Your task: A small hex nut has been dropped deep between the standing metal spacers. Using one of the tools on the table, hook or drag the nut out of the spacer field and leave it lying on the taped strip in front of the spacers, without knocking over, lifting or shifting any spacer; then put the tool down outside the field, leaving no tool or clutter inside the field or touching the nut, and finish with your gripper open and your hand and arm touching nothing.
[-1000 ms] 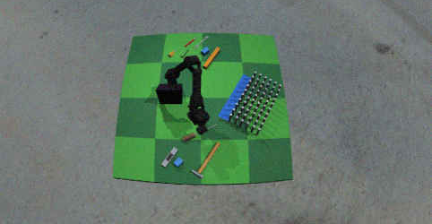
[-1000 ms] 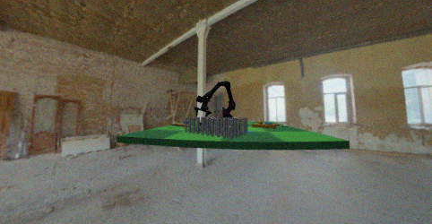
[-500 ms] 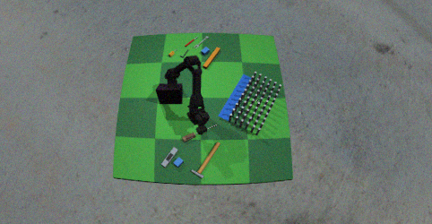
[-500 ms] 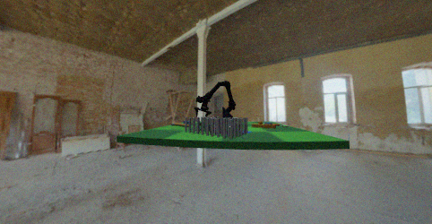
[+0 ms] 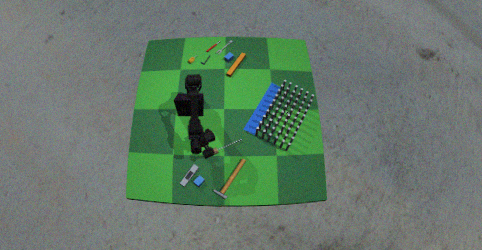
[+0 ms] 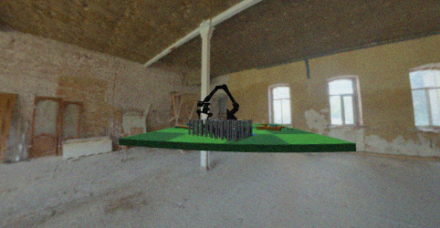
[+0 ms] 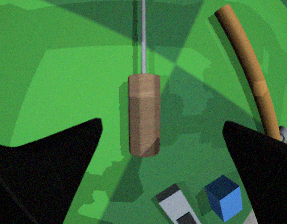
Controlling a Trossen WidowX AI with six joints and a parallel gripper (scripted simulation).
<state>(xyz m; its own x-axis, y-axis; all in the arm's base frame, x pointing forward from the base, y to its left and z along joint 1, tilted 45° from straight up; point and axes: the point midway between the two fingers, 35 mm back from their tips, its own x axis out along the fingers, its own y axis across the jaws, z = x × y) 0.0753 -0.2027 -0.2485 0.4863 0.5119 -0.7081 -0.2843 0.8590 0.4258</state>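
The blue taped strip lies 37 cm ahead of my gripper tip, 29 cm to the left of it and 9 cm below it. From my gripper tip the other things lie so: orange bar: 64 cm to the left, 23 cm ahead, 7 cm below; red stick: 87 cm to the left, 10 cm ahead, 8 cm below; grey block: 15 cm behind, 13 cm to the right, 7 cm below.
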